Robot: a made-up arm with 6 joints.
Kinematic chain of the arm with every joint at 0, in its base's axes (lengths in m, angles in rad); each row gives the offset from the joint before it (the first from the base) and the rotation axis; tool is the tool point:
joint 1: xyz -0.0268 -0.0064 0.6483 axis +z
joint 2: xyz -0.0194 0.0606 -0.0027 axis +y
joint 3: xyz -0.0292 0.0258 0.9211 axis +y
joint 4: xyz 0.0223 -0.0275 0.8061 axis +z
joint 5: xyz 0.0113 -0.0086 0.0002 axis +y
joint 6: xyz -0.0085 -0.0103 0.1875 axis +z
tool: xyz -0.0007 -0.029 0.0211
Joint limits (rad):
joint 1: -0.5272..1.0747
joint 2: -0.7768..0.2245
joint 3: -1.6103..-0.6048
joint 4: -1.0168..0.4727
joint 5: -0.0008..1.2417
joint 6: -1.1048..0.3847
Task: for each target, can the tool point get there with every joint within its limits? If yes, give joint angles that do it. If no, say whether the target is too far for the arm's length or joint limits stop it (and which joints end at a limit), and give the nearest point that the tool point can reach.
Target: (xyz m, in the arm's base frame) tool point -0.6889 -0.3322 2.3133
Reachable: yes | joints 0.5388 -0.1065 -0.7706 0.2732 0.9367 0.0691
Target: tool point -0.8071 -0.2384 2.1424
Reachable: yes | joints 0.3140 0.0793 -1.1012 0.1921 0.1711 -0.5039
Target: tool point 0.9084 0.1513 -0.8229
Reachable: no: joint limits stop it (at a limit: joint 1, joint 2, joint 3, joint 4, joint 5) | nearest point -0.7103 -1.1903 0.5289 | short by 2.499 m
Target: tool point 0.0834 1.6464 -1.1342
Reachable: no: too far | nearest point -1.1783 0.7363 0.5311 | short by 2.279 m
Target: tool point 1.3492 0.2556 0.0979
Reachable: no: joint limits stop it (at a limit: joint 1, joint 2, joint 3, joint 4, joint 5, joint 6) | nearest point -0.2258 -0.6751 1.8021 | short by 2.500 m
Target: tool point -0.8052 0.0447 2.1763
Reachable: yes | joints -0.1429 0.0319 -1.0508 -0.5843 0.8117 -0.4297
